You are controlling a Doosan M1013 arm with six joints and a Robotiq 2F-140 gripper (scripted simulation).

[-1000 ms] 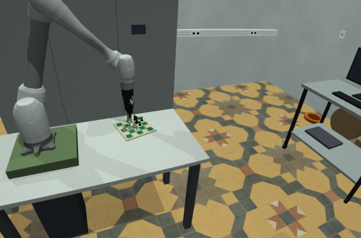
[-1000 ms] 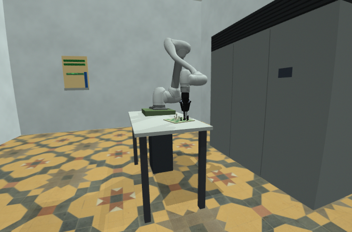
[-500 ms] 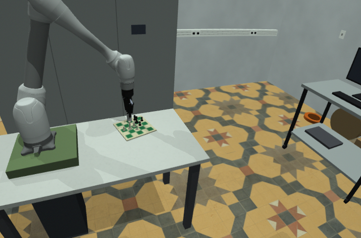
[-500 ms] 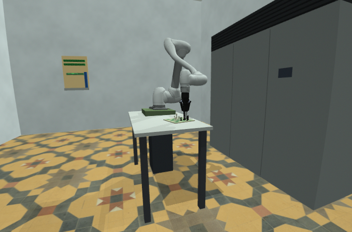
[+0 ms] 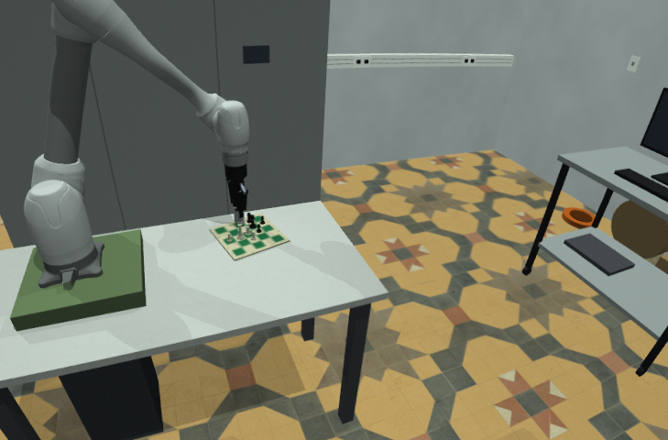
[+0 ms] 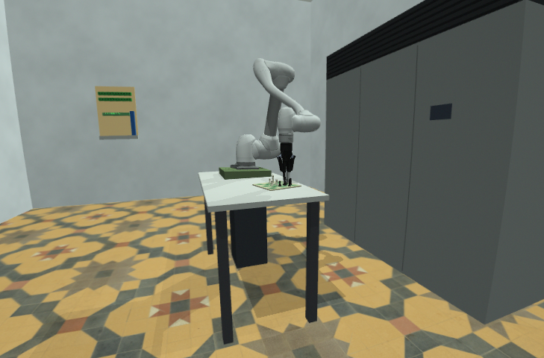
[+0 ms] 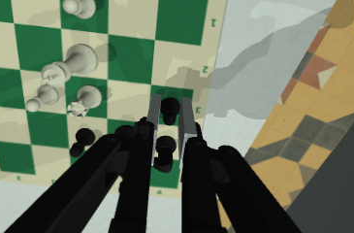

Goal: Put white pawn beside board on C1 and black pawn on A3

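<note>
My hand is 7 cm to the left of the chessboard, 4 cm above it and 2 cm short of it.
</note>
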